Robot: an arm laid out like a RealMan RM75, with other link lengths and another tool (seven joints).
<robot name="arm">
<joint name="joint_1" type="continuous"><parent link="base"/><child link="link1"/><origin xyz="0.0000 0.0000 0.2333" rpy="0.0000 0.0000 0.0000"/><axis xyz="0 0 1"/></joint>
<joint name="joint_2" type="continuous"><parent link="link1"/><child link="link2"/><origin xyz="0.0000 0.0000 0.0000" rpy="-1.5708 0.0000 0.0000"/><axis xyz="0 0 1"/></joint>
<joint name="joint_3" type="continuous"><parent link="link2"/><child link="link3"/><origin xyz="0.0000 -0.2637 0.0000" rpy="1.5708 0.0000 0.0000"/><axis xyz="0 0 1"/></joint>
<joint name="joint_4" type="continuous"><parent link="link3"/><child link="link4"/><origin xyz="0.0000 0.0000 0.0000" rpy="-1.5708 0.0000 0.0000"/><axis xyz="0 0 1"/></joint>
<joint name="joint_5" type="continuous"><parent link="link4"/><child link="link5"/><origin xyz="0.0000 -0.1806 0.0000" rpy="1.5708 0.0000 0.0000"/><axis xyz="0 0 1"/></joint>
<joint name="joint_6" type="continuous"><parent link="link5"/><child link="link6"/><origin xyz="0.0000 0.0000 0.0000" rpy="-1.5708 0.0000 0.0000"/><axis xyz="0 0 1"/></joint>
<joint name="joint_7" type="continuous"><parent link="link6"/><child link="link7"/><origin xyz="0.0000 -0.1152 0.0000" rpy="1.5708 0.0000 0.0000"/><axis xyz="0 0 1"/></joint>
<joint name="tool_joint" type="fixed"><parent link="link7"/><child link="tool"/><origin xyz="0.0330 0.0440 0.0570" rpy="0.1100 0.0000 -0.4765"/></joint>
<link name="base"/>
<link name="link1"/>
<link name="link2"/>
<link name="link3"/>
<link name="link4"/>
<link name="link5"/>
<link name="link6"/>
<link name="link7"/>
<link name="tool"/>
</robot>
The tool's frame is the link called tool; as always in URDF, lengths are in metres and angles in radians. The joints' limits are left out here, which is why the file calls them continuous.
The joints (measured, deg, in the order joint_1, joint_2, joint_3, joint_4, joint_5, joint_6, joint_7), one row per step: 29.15 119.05 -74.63 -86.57 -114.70 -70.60 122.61; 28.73 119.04 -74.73 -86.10 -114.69 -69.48 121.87; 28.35 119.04 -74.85 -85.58 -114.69 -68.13 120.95; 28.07 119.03 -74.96 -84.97 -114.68 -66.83 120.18; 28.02 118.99 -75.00 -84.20 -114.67 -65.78 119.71; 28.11 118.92 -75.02 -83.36 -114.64 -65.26 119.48; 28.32 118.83 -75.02 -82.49 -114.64 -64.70 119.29; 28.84 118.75 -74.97 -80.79 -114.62 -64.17 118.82; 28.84 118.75 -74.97 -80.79 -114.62 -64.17 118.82; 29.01 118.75 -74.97 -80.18 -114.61 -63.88 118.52; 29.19 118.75 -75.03 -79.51 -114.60 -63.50 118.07; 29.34 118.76 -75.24 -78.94 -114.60 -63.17 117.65; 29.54 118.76 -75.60 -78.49 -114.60 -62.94 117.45; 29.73 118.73 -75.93 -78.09 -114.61 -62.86 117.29; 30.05 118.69 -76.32 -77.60 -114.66 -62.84 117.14
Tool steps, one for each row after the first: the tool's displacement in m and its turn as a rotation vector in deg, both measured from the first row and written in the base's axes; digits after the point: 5 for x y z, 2 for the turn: 0.00327 0.00238 -0.00039 0.91 -0.02 -0.25; 0.00649 0.00547 -0.00077 2.05 -0.08 -0.38; 0.00948 0.00857 -0.00123 3.06 -0.11 -0.61; 0.01189 0.01151 -0.00181 3.75 -0.08 -1.02; 0.01407 0.01319 -0.00278 3.86 -0.11 -1.49; 0.01582 0.01533 -0.00362 4.02 -0.14 -1.92; 0.01871 0.01799 -0.00607 3.81 -0.30 -2.53; 0.01871 0.01799 -0.00607 3.81 -0.30 -2.53; 0.01977 0.01910 -0.00707 3.83 -0.38 -2.66; 0.02101 0.02037 -0.00833 3.90 -0.54 -2.68; 0.02200 0.02104 -0.00999 3.85 -0.77 -2.60; 0.02210 0.02115 -0.01195 3.61 -0.98 -2.46; 0.02234 0.02094 -0.01368 3.28 -1.23 -2.32; 0.02228 0.02072 -0.01580 2.82 -1.58 -2.10
